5 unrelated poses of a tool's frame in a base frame.
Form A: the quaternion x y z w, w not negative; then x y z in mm.
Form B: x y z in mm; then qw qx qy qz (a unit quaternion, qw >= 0). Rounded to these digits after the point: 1 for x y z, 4 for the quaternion.
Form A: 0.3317 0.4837 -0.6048 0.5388 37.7 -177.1 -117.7
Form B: 37.7 -177.1 -117.7 0.5388 0.3317 0.4837 -0.6048
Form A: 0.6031 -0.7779 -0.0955 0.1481 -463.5 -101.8 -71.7
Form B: -463.5 -101.8 -71.7 0.1481 0.6031 -0.7779 -0.0955
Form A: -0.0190 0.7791 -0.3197 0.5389 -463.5 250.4 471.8
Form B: -463.5 250.4 471.8 0.5389 -0.0190 0.7791 -0.3197
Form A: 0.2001 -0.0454 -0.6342 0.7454 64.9 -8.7 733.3
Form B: 64.9 -8.7 733.3 0.7454 0.2001 -0.0454 -0.6342
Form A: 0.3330 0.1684 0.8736 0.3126 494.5 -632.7 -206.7
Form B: 494.5 -632.7 -206.7 0.3126 0.3330 0.1684 0.8736
